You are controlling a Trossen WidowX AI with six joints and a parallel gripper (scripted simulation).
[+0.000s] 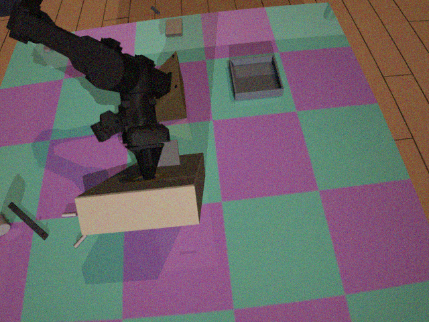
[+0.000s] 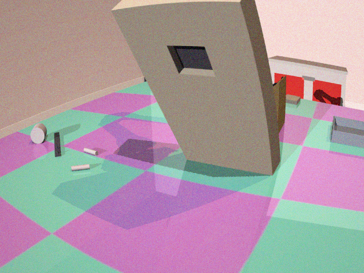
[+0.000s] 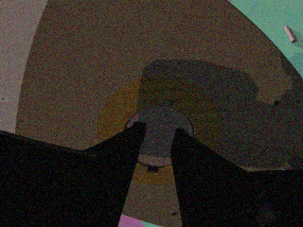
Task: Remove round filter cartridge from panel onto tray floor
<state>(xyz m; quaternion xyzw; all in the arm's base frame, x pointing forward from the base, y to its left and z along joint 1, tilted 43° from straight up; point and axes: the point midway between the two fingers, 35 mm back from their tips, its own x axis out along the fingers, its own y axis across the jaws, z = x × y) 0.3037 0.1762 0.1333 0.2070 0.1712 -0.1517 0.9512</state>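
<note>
Right now the round filter cartridge is 1 cm ahead of my gripper tip and 1 cm below it. From my gripper tip the other things lie so: beige block (73 cm behind, 7 cm to the right, 24 cm below); then tan service panel box (4 cm behind, 8 cm below); then dark grey tray (46 cm behind, 22 cm to the left, 24 cm below).
</note>
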